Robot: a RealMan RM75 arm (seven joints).
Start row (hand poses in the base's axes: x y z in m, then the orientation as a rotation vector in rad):
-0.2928 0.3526 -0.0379 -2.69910 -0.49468 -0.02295
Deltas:
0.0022 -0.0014 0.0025 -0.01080 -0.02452 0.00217
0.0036 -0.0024 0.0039 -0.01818 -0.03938 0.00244
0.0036 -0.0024 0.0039 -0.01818 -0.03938 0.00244
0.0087 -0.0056 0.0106 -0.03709 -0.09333 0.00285
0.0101 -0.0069 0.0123 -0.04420 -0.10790 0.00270
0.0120 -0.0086 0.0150 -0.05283 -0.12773 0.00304
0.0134 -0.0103 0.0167 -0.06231 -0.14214 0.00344
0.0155 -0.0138 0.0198 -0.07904 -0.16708 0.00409
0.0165 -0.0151 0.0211 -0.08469 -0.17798 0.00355
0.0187 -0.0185 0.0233 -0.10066 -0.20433 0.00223
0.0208 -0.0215 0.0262 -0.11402 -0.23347 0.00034
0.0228 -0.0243 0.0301 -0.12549 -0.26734 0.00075
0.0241 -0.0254 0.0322 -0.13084 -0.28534 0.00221
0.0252 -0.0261 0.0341 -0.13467 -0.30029 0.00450
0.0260 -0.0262 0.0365 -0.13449 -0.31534 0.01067
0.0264 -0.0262 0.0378 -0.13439 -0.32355 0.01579
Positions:
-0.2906 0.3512 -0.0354 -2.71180 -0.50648 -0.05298
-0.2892 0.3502 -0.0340 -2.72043 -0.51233 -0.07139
-0.2892 0.3502 -0.0340 -2.72043 -0.51233 -0.07139
-0.2841 0.3470 -0.0273 -2.74319 -0.53167 -0.14087
-0.2827 0.3457 -0.0256 -2.75110 -0.53682 -0.15946
-0.2808 0.3440 -0.0229 -2.76051 -0.54441 -0.18496
-0.2794 0.3423 -0.0212 -2.77033 -0.55062 -0.20290
-0.2773 0.3388 -0.0181 -2.78741 -0.56139 -0.23416
-0.2763 0.3375 -0.0168 -2.79334 -0.56470 -0.24848
-0.2741 0.3341 -0.0146 -2.80969 -0.57302 -0.28289
-0.2720 0.3311 -0.0117 -2.82318 -0.58091 -0.32222
-0.2700 0.3283 -0.0078 -2.83349 -0.59306 -0.36826
-0.2687 0.3272 -0.0057 -2.83762 -0.60113 -0.39263
-0.2676 0.3265 -0.0038 -2.83999 -0.60925 -0.41272
-0.2668 0.3264 -0.0014 -2.83716 -0.62221 -0.43245
-0.2664 0.3264 -0.0001 -2.83506 -0.63175 -0.44271

